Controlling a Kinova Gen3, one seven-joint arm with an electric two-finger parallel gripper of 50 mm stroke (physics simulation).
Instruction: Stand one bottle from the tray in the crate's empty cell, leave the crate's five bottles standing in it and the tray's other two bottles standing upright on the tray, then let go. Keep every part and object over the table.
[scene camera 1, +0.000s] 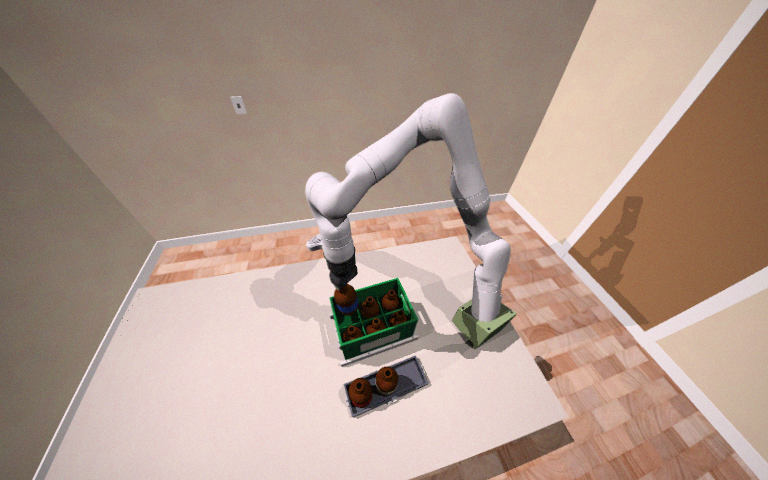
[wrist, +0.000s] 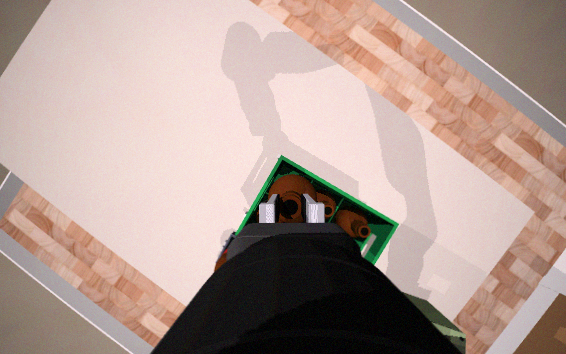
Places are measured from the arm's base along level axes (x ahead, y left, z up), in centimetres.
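Where they show: gripper, fingertip midpoint: (scene camera 1: 341, 284) (wrist: 290, 203); arm's base at its link origin: (scene camera 1: 483, 312).
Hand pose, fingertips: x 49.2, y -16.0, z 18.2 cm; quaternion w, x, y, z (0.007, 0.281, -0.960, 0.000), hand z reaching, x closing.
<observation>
Things, the pixels of their top centre, and the offset from my fingertips. "pt": a spot on its surface instead. Level surfaces: height alone.
- brown bottle with a blue band, top centre: (wrist: 295, 208) (scene camera 1: 343, 283) dx -0.7, dy +0.0, dz +0.6 cm
- green crate at its top centre: (wrist: 316, 229) (scene camera 1: 372, 308) dx -9.0, dy +3.5, dz -14.2 cm
- pale band at a spot on its surface: (scene camera 1: 386, 379) pt dx -6.8, dy +26.1, dz -17.3 cm
- grey tray at a spot on its surface: (scene camera 1: 416, 380) pt dx -18.4, dy +27.1, dz -31.1 cm
- pale table at its surface level: dz -31.7 cm
- pale bar at a spot on its surface: (scene camera 1: 379, 350) pt dx -8.6, dy +13.7, dz -28.8 cm
My gripper (scene camera 1: 343, 285) (wrist: 290, 203) is shut on the neck of a brown bottle with a blue band (scene camera 1: 345, 298) (wrist: 292, 185). This bottle is upright at the back left cell of the green crate (scene camera 1: 378, 343) (wrist: 340, 191), its shoulder above the rim; its base is hidden. Five brown bottles stand in the crate's other cells, among them the back middle one (scene camera 1: 369, 306) and the back right one (scene camera 1: 390, 298). Two more bottles, one with a red band (scene camera 1: 360, 390) and one with a pale band (scene camera 1: 386, 379), stand upright on the grey tray (scene camera 1: 416, 380).
The tray lies in front of the crate on the pale table (scene camera 1: 226, 362) (wrist: 150, 100). The arm's green base (scene camera 1: 474, 331) (wrist: 430, 310) stands to the right of the crate. A pale bar (scene camera 1: 379, 350) runs along the crate's front. The wooden floor (scene camera 1: 226, 251) lies beyond the table's back edge.
</observation>
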